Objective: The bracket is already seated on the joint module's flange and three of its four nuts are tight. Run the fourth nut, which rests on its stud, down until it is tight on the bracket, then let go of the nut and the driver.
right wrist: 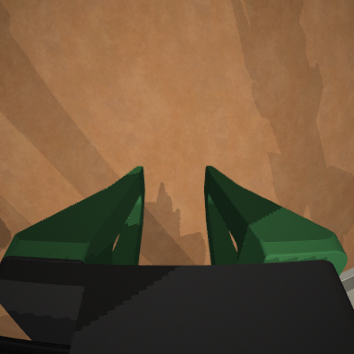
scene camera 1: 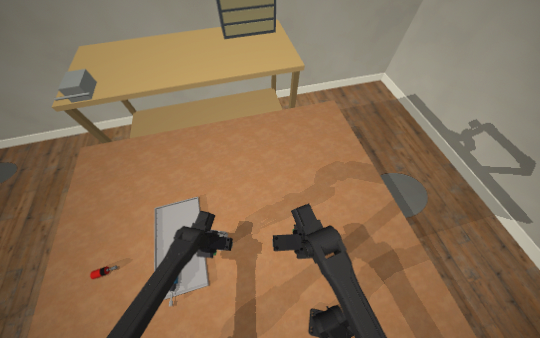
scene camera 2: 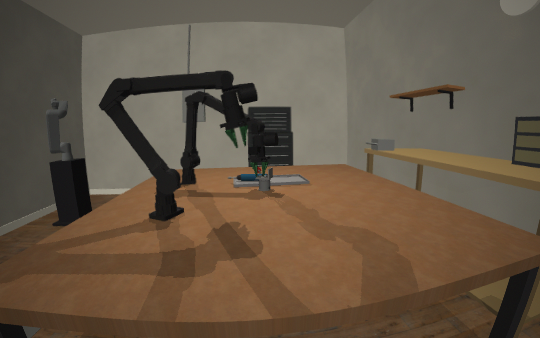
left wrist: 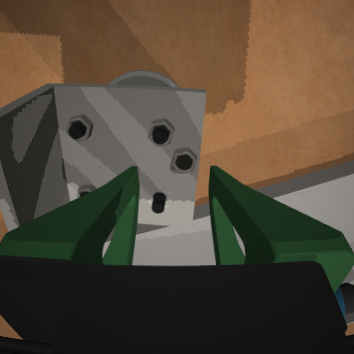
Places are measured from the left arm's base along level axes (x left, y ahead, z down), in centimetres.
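Pixels of known places: left gripper, fingertip midpoint: [scene camera 2: 260, 176] [left wrist: 173, 176]; right gripper, fingertip midpoint: [right wrist: 174, 177] [scene camera 2: 241, 147]; left arm's base, link origin: [scene camera 2: 189, 182]; right arm's base, link origin: [scene camera 1: 324, 324] [scene camera 2: 166, 214].
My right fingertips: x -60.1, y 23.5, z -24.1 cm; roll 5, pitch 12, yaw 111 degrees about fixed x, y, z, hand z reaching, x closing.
Note:
For each thing: its middle in the pictures, then the offset to it from my right fingertips. "pt": a spot on its surface instead.
- grey bracket, body centre: [left wrist: 113, 181] [scene camera 2: 264, 173] dx +29.2, dy +16.0, dz +15.9 cm
- round joint module, body centre: [left wrist: 133, 138] [scene camera 2: 264, 182] dx +29.2, dy +16.0, dz +20.4 cm
- upper-left stud, body centre: [left wrist: 80, 126] dx +26.8, dy +16.6, dz +17.4 cm
- upper-middle stud, body centre: [left wrist: 161, 130] dx +28.6, dy +13.6, dz +17.4 cm
- lower-left stud, surface spot: [left wrist: 85, 192] pt dx +29.5, dy +18.3, dz +17.0 cm
- hex nut, body centre: [left wrist: 183, 159] dx +30.2, dy +13.3, dz +17.2 cm
- lower-right stud, body centre: [left wrist: 158, 198] dx +31.6, dy +15.4, dz +17.4 cm
- blue driver, body centre: [scene camera 2: 248, 177] dx +51.5, dy +11.9, dz +21.7 cm
- grey tray, body centre: [left wrist: 171, 305] [scene camera 1: 179, 243] [scene camera 2: 269, 180] dx +47.4, dy +23.8, dz +23.3 cm
- red-handled screwdriver, body centre: [scene camera 1: 104, 271] dx +79.6, dy +24.8, dz +22.4 cm
The grey bracket [left wrist: 120, 155] [scene camera 2: 271, 173] sits on the round joint module [left wrist: 144, 77] [scene camera 2: 264, 185]. In the left wrist view, nuts show at the upper-left stud [left wrist: 78, 129], the upper-middle stud [left wrist: 160, 133] and, partly behind a finger, the lower-left stud [left wrist: 85, 192]. Another hex nut [left wrist: 184, 161] shows near the bracket's right edge. The lower-right stud [left wrist: 158, 202] shows no nut around it. My left gripper [left wrist: 173, 176] [scene camera 2: 260, 174] is open and empty, above the bracket's near edge. My right gripper [right wrist: 174, 177] [scene camera 2: 241, 145] is open and empty, high over the table. The blue driver [scene camera 2: 247, 177] lies at the tray.
The grey tray [scene camera 1: 175, 217] [scene camera 2: 301, 181] [left wrist: 320, 200] lies beside the joint module, partly under the left arm. A red-handled screwdriver [scene camera 1: 100, 272] lies on the table left of the tray. A wooden bench [scene camera 1: 175, 65] [scene camera 2: 440, 159] with a grey block [scene camera 1: 77, 84] [scene camera 2: 383, 144] stands beyond the table.

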